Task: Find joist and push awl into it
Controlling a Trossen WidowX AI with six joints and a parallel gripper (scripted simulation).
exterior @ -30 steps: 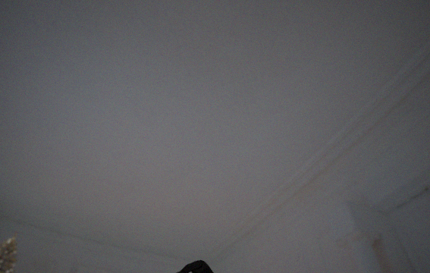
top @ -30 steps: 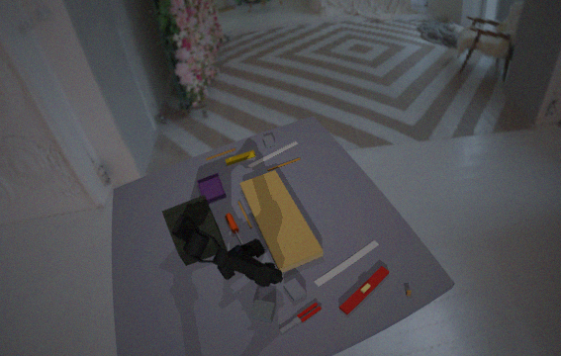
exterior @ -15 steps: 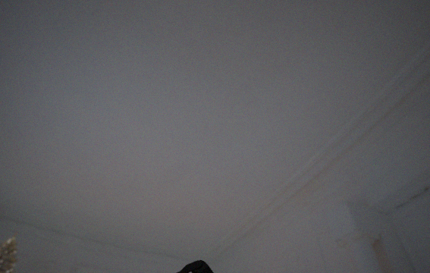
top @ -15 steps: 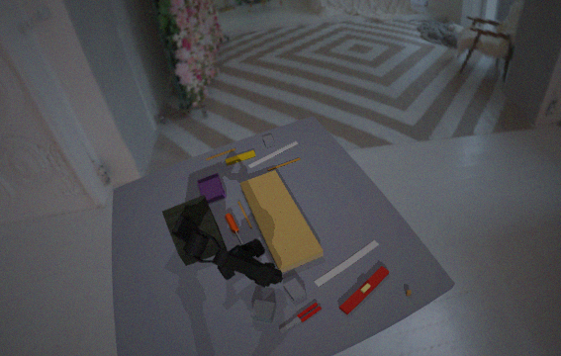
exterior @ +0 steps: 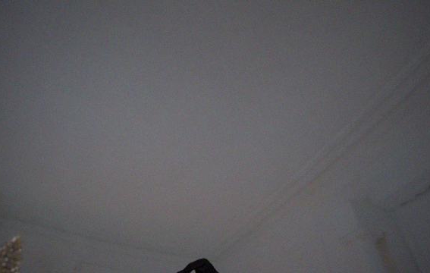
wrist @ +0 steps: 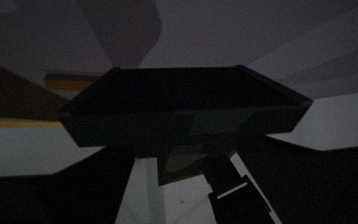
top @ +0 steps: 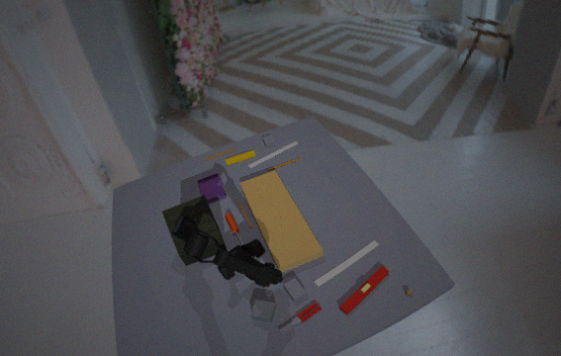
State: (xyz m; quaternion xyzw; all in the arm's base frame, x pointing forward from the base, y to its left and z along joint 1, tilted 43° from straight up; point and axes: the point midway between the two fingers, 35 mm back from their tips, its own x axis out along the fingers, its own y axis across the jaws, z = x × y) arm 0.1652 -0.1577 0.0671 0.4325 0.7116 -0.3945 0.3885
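The stud finder lies 1 cm ahead of my gripper tip, 1 cm to the left of it and 1 cm below it. Round my gripper tip: purple tray (2 cm behind, 46 cm to the left, 5 cm below); red level (40 cm ahead, 33 cm to the right, 5 cm below); yellow bar (17 cm ahead, 62 cm to the left, 5 cm below).
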